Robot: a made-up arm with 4 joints.
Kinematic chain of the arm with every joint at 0, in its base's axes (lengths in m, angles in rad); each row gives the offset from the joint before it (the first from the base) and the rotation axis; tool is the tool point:
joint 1: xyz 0 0 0.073 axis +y
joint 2: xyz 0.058 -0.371 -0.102 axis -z
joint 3: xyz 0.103 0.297 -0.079 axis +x
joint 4: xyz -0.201 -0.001 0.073 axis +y
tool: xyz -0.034 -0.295 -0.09
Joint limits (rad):
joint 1: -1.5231..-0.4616
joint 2: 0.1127..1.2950
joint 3: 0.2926..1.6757
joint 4: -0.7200..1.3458
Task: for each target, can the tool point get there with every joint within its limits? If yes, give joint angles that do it. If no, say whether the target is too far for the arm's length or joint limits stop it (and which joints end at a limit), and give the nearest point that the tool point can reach.
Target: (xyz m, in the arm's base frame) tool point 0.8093 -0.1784 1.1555
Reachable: no: too far | nearest point 0.4905 -0.2050 0.4228 | short by 0.800 m
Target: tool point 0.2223 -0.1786 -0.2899
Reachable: yes | joints -0.6772 0.4645 1.0605 0.8052
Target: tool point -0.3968 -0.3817 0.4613
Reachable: no: joint limits stop it (at a limit: joint 1, joint 2, joint 3, joint 4) | nearest point -0.0393 -0.3604 -0.1520 | short by 0.710 m
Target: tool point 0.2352 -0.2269 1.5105
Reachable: no: too far | nearest point 0.4906 -0.2083 0.4228 | short by 1.117 m
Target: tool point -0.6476 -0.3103 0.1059
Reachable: no: joint limits stop it (at a limit: joint 1, joint 3, joint 4) | nearest point -0.0387 -0.3522 -0.1517 | short by 0.662 m
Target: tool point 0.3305 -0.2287 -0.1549
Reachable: yes | joints -1.1071 0.3463 0.8064 0.2794
